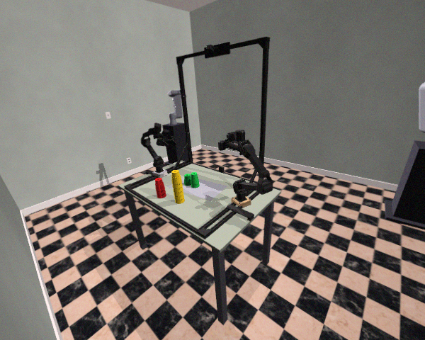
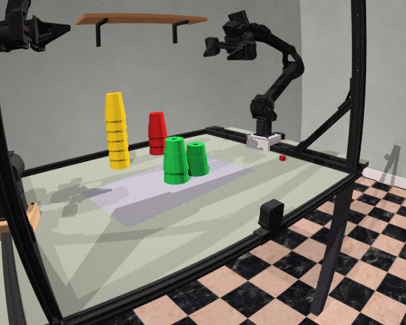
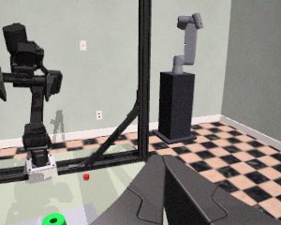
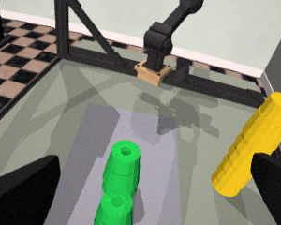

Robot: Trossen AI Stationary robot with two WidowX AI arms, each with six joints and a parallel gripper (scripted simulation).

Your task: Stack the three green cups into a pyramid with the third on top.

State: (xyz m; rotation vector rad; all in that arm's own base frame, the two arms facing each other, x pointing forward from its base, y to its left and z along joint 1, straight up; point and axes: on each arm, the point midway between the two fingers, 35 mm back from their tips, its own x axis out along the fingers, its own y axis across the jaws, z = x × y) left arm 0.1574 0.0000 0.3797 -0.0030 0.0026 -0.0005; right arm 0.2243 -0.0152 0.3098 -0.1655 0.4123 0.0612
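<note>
Right now my left hand is 420 mm above the grey mat, 300 mm to the left of it and 40 mm short of it. The rest, counted from my left hand: red cube (670 mm to the right, 410 mm below, 80 mm behind).
</note>
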